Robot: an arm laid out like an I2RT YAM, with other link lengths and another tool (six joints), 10 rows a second.
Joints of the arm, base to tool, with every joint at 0 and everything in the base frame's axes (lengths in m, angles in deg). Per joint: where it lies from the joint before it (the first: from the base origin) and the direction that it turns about. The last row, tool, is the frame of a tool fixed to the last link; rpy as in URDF.
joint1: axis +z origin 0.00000 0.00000 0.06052
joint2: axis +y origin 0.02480 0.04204 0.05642
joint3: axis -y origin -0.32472 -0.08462 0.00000
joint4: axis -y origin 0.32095 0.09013 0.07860
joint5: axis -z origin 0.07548 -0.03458 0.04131
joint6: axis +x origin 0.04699 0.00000 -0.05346
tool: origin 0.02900 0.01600 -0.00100 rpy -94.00 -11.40 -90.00
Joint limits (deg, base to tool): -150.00..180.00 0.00..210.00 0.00..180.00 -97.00..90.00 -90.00..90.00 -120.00..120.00
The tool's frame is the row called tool.
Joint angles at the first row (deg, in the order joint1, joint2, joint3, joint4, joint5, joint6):
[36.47, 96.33, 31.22, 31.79, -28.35, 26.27]
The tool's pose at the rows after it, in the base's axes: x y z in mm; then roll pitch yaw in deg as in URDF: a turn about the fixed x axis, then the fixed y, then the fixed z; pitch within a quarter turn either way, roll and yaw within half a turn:
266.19 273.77 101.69 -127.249 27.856 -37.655
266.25 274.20 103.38 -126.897 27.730 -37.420
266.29 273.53 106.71 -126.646 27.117 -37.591
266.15 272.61 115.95 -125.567 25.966 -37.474
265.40 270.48 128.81 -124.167 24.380 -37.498
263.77 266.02 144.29 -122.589 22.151 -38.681
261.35 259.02 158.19 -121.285 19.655 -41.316
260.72 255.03 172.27 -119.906 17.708 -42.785
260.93 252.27 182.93 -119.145 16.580 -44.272
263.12 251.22 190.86 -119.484 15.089 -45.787
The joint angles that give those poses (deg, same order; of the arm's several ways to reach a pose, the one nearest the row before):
[36.44, 96.43, 31.23, 31.76, -28.39, 26.26]
[36.49, 96.21, 31.27, 31.81, -28.40, 26.21]
[36.48, 95.43, 31.25, 31.28, -27.87, 25.88]
[36.50, 93.56, 31.24, 30.41, -27.10, 25.31]
[36.48, 90.84, 31.14, 29.08, -25.98, 24.53]
[36.48, 87.15, 30.72, 27.51, -23.54, 23.84]
[36.48, 83.16, 29.92, 25.93, -19.79, 23.38]
[36.47, 80.09, 30.00, 24.24, -17.35, 22.72]
[36.47, 77.98, 30.34, 22.66, -15.38, 22.56]
[36.50, 76.85, 31.41, 20.16, -13.42, 21.77]

